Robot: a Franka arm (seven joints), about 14 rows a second.
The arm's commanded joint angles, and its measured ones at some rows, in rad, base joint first. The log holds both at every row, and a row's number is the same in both.
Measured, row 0:
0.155, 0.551, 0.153, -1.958, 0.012, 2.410, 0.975
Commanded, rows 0 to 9:
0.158, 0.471, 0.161, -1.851, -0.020, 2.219, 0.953
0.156, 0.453, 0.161, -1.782, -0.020, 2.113, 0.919
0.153, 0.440, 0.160, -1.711, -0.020, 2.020, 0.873
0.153, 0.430, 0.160, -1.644, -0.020, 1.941, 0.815
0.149, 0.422, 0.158, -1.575, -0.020, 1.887, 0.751
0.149, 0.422, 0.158, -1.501, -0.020, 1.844, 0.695
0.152, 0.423, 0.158, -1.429, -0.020, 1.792, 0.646
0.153, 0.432, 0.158, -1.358, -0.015, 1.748, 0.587
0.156, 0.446, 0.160, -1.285, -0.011, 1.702, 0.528
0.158, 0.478, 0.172, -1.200, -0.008, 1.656, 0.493
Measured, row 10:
0.148, 0.402, 0.161, -1.388, -0.007, 1.752, 0.585
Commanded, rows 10 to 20:
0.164, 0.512, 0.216, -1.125, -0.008, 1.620, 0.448
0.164, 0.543, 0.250, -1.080, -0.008, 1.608, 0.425
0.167, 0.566, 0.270, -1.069, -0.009, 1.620, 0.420
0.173, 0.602, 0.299, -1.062, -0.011, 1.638, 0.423
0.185, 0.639, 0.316, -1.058, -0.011, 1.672, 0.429
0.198, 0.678, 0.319, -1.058, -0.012, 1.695, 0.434
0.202, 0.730, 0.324, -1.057, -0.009, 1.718, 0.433
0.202, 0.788, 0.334, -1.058, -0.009, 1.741, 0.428
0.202, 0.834, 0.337, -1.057, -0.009, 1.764, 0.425
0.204, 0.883, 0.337, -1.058, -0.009, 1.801, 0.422
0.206, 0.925, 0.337, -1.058, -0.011, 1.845, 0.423
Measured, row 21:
0.208, 0.821, 0.322, -1.135, -0.006, 1.811, 0.448
